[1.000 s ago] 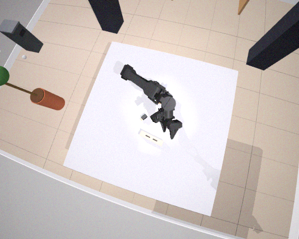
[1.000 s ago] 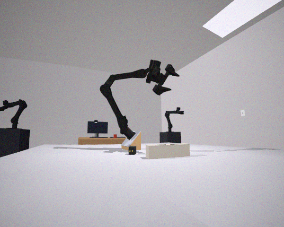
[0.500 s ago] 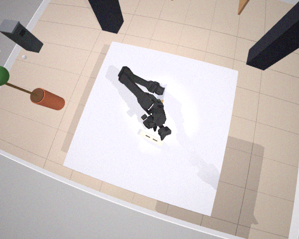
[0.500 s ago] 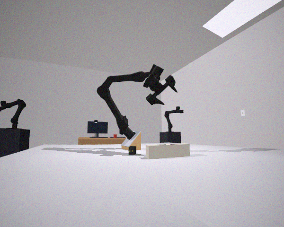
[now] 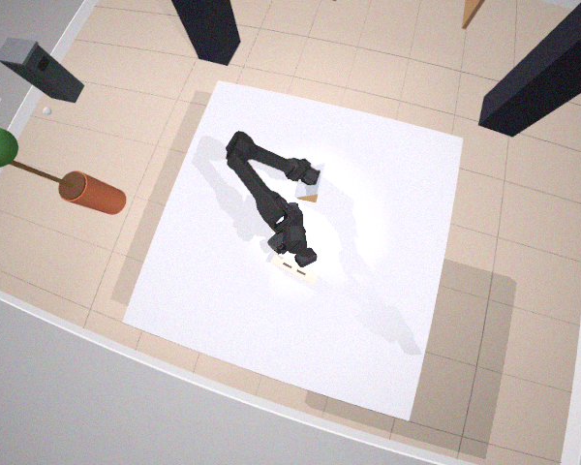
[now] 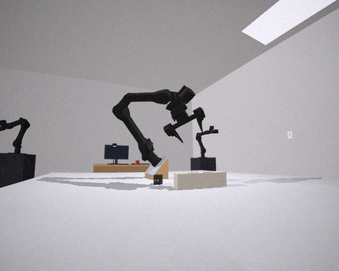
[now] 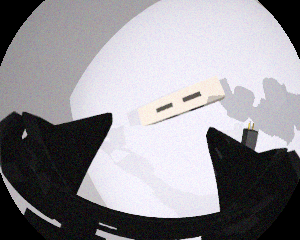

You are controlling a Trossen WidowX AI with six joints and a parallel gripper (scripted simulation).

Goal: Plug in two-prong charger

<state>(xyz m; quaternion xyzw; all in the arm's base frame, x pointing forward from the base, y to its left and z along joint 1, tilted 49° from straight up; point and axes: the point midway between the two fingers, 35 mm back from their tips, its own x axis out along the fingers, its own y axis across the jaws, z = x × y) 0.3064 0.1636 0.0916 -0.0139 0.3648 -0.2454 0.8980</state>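
Right now the black two-prong charger is 90 mm behind my gripper tip, 120 mm to the right of it and 180 mm below it.
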